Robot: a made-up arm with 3 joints. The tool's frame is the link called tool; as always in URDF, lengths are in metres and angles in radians. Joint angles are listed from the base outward.
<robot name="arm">
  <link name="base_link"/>
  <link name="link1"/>
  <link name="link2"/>
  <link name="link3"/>
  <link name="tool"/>
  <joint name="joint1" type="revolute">
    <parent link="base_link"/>
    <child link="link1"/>
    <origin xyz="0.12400 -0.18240 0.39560"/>
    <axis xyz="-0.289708 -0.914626 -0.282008"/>
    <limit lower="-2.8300" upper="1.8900"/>
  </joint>
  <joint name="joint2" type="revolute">
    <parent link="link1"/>
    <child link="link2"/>
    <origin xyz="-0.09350 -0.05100 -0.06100"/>
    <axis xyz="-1 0 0"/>
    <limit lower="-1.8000" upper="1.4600"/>
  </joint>
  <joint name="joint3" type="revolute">
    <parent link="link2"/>
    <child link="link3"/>
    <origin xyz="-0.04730 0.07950 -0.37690"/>
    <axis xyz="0 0 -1"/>
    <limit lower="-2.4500" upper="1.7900"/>
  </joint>
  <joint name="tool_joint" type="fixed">
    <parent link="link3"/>
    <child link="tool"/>
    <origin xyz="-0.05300 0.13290 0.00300" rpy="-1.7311 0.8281 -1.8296"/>
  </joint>
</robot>
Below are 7 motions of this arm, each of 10 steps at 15 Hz.
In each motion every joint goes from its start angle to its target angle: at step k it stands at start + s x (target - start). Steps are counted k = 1, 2, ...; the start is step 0. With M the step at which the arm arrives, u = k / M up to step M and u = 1 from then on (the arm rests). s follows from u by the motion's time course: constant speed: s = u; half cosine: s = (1 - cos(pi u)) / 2; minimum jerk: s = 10 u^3 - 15 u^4 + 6 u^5.
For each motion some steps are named. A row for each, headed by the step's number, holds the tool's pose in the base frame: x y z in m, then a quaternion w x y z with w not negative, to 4 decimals.
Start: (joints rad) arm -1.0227 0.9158 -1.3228
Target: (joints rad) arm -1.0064 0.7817 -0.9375
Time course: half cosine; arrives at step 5
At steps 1, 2, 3, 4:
1: -0.2827 -0.5237 0.3000 0.2081 -0.7684 0.4374 0.4183
2: -0.3006 -0.5042 0.2956 0.2287 -0.7616 0.4699 0.3832
3: -0.3206 -0.4783 0.2898 0.2516 -0.7499 0.5095 0.3387
4: -0.3350 -0.4560 0.2848 0.2680 -0.7378 0.5410 0.3020

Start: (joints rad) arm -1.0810 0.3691 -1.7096
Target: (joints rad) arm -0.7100 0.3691 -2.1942
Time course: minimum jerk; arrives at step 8
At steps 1, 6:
1: -0.3435 -0.3989 0.3140 0.3313 -0.5511 0.3735 0.6686
6: -0.2736 -0.4012 0.1724 0.3439 -0.6191 0.2131 0.6731

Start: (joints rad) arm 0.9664 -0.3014 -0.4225
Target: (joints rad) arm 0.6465 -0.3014 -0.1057
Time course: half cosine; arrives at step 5
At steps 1, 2, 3, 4, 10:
1: 0.3073 -0.0585 -0.0472 0.8561 -0.2051 0.3375 -0.3334
2: 0.2781 -0.0379 -0.0497 0.8462 -0.1763 0.3841 -0.3246
3: 0.2422 -0.0144 -0.0491 0.8282 -0.1416 0.4410 -0.3154
4: 0.2137 0.0030 -0.0460 0.8091 -0.1147 0.4862 -0.3096
10: 0.2029 0.0092 -0.0442 0.8007 -0.1047 0.5032 -0.3077

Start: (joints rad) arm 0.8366 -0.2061 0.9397
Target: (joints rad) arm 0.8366 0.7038 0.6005
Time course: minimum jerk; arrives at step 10
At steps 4, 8, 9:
4: 0.4006 -0.1894 0.0102 0.6174 0.2919 0.4208 -0.5970
8: 0.3388 -0.4150 -0.0079 0.5403 0.1224 0.2765 -0.7853
9: 0.3299 -0.4318 -0.0054 0.5304 0.1081 0.2657 -0.7978

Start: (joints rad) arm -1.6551 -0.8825 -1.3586
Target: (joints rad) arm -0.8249 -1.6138 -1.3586
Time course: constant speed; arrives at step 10
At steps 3, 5, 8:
3: -0.1344 -0.0450 0.7434 0.4780 0.1817 0.6244 0.5904
5: -0.1284 -0.0096 0.7199 0.5512 0.2081 0.5877 0.5544
8: -0.1145 0.0254 0.6923 0.6493 0.2478 0.5093 0.5076

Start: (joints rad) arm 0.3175 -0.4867 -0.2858
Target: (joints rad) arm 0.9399 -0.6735 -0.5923
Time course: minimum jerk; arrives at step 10
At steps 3, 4, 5, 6, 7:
3: 0.0559 0.0907 0.0083 0.8135 -0.1570 0.5480 -0.1155
4: 0.0904 0.0855 0.0009 0.8414 -0.1661 0.5001 -0.1199
5: 0.1316 0.0778 -0.0046 0.8704 -0.1790 0.4410 -0.1261
6: 0.1729 0.0686 -0.0067 0.8947 -0.1941 0.3797 -0.1332
7: 0.2078 0.0597 -0.0055 0.9113 -0.2084 0.3263 -0.1401

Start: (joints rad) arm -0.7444 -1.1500 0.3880
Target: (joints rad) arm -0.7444 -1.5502 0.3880
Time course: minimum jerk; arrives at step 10
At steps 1, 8, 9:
1: -0.0337 0.1469 0.5730 0.1504 0.2038 0.9586 0.1303
8: 0.0710 0.0805 0.6767 0.0871 0.3342 0.9082 0.2364
9: 0.0764 0.0756 0.6813 0.0836 0.3408 0.9046 0.2418

